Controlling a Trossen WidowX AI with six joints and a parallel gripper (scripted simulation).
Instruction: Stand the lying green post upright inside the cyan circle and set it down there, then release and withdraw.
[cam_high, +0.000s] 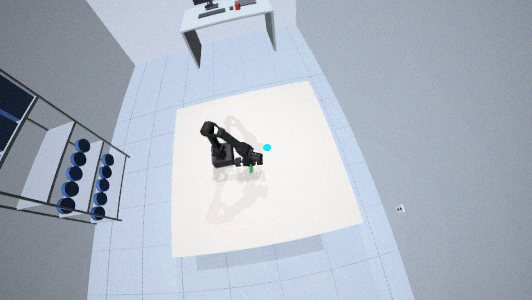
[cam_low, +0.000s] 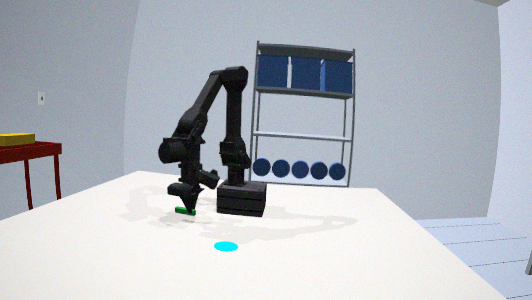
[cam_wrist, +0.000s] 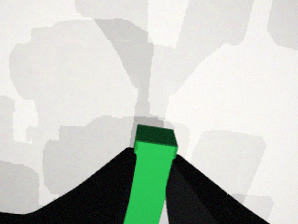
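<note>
Right now the cyan circle is 150 mm to the left of my gripper tip, 120 mm ahead of it and 30 mm below it. Also, from my gripper tip: green post: 20 mm to the right.
</note>
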